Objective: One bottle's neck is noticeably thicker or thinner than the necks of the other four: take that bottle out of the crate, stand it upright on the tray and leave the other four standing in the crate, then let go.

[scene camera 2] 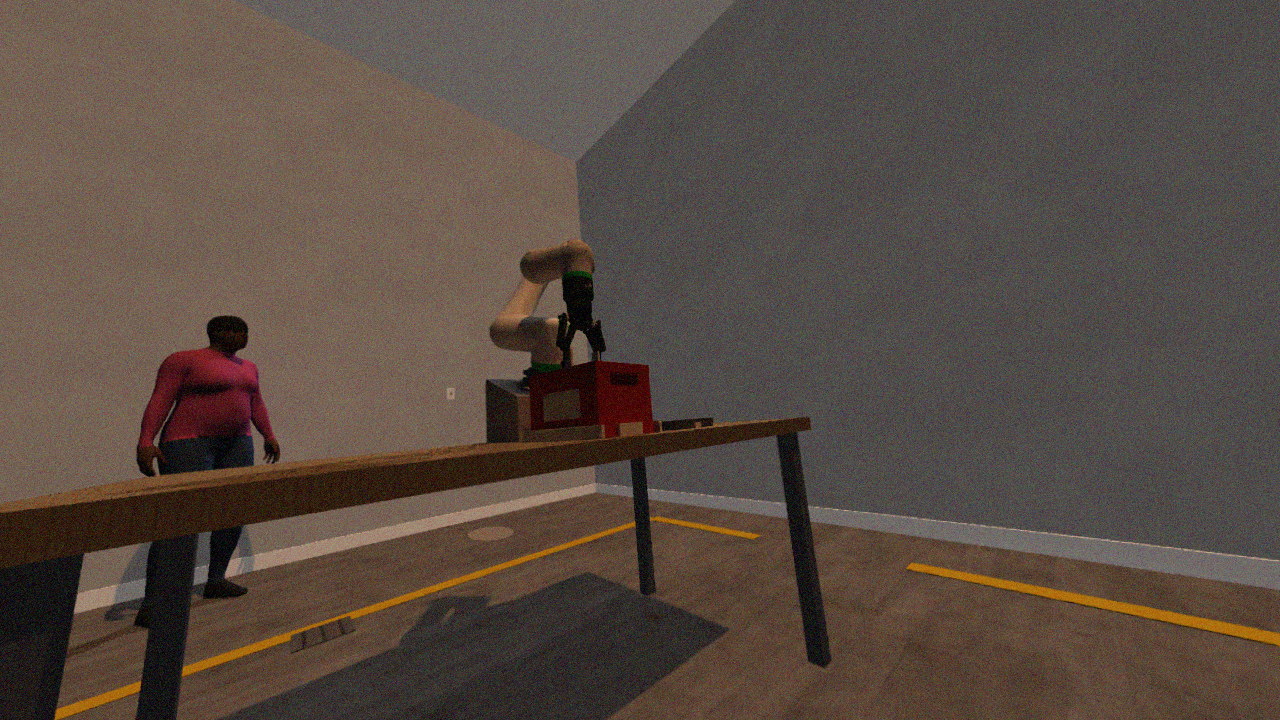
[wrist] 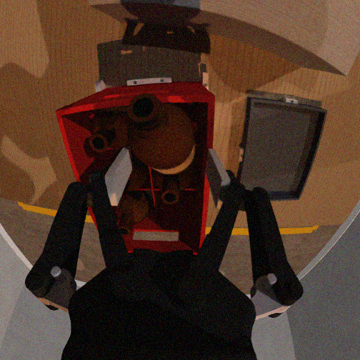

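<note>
The red crate [scene camera 2: 623,398] [wrist: 210,117] stands on the table with brown bottles in it. The nearest-looking bottle [wrist: 167,137] has a wide dark mouth and a pale band on its body. Another bottle [wrist: 99,142] is at its left, a narrow-mouthed bottle [wrist: 170,195] is lower right, and one more bottle [wrist: 134,207] is lower left. The left finger may hide a further bottle. My gripper [scene camera 2: 582,360] [wrist: 168,158] is open and empty, pointing down at the crate, its fingertips close to rim height. The dark, shallow tray [wrist: 280,150] [scene camera 2: 687,423] lies right of the crate.
A grey box [wrist: 150,64] is behind the crate, near the robot's base. The wooden table [scene camera 2: 402,467] [wrist: 65,75] carries the crate and tray. A person [scene camera 2: 211,398] in a pink top stands beyond the table, at the left in the scene view.
</note>
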